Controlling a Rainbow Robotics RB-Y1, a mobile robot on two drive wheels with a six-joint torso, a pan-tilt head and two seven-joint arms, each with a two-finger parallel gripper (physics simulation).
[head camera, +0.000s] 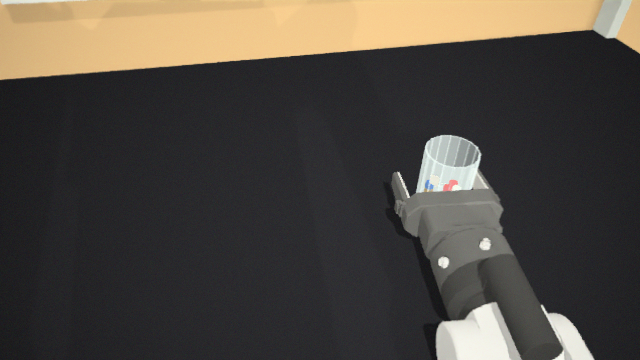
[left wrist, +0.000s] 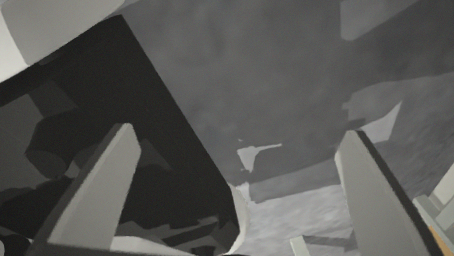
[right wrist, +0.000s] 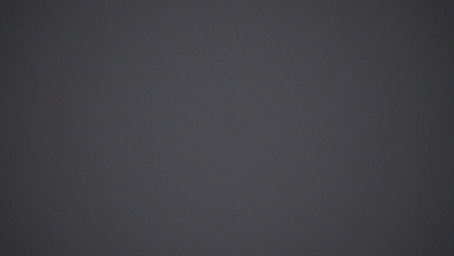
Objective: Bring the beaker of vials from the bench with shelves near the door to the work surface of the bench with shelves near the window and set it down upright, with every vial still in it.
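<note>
A clear glass beaker (head camera: 452, 171) stands upright on a black bench top (head camera: 200, 200) in the head view, right of the middle. Several vials (head camera: 451, 185) with blue, red and whitish caps show inside it; its lower part is hidden behind my right gripper's body. My right gripper (head camera: 439, 174) is open, with one finger on each side of the beaker and a gap visible at the finger on the picture's left. The right wrist view shows a plain dark grey surface. My left gripper (left wrist: 237, 140) is open and empty, away from the beaker, above a grey floor.
An orange-tan back panel (head camera: 300, 30) runs along the bench top's far edge, with a pale post (head camera: 611, 20) at the far right corner. In the left wrist view, a large black shape (left wrist: 150, 100) lies at the left, beside the grey floor (left wrist: 260, 75).
</note>
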